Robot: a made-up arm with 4 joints.
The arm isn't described. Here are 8 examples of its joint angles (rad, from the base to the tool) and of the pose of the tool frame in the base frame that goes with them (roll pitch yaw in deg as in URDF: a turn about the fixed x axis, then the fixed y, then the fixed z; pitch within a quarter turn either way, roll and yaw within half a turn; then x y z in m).
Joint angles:
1: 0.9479 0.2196 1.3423 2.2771
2: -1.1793 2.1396 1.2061 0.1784
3: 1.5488 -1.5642 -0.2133 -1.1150
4: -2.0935 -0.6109 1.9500 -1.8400
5: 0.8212 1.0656 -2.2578 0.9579
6: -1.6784 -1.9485 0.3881 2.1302
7: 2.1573 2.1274 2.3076 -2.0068
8: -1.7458 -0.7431 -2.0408 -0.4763
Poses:
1: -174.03 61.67 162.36 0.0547 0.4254 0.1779
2: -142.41 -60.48 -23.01 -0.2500 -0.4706 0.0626
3: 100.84 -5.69 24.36 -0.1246 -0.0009 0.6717
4: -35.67 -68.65 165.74 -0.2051 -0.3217 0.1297
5: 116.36 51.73 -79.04 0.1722 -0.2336 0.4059
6: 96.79 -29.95 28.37 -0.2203 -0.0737 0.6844
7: 121.30 48.11 -171.55 -0.0892 0.3169 0.4290
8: -39.04 -60.89 45.80 0.0156 0.1644 0.0282
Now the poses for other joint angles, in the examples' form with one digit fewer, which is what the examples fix.
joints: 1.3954 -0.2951 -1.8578 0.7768
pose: -5.4 28.1 -176.8 0.139 -0.203 0.085
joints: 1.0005 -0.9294 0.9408 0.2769
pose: 49.8 51.8 33.9 -0.128 0.394 0.482
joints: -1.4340 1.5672 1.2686 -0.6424
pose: -152.4 -50.0 -13.9 -0.219 -0.410 -0.005
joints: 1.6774 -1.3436 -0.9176 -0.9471
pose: 130.0 -39.4 33.5 -0.164 -0.211 0.477
